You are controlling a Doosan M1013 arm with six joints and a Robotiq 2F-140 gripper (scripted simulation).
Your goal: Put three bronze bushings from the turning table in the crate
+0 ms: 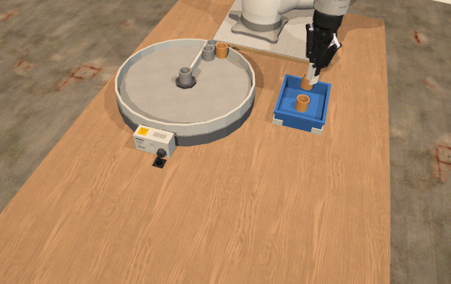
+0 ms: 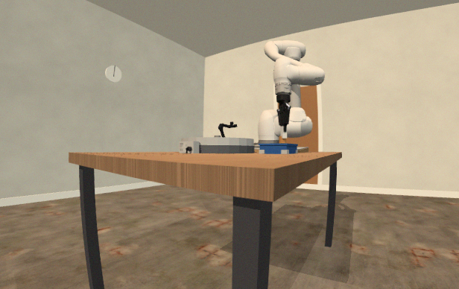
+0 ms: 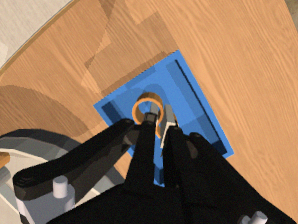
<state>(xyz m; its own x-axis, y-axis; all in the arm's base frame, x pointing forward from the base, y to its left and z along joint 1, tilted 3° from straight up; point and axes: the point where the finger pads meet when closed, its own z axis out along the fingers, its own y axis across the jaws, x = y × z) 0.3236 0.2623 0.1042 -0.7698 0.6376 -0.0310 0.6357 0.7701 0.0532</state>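
My gripper is now 9 cm above the crate, 4 cm short of it and 1 cm to the left of it. Also, from my hand: round grey turning table 36 cm to the right, 13 cm ahead, 6 cm below.
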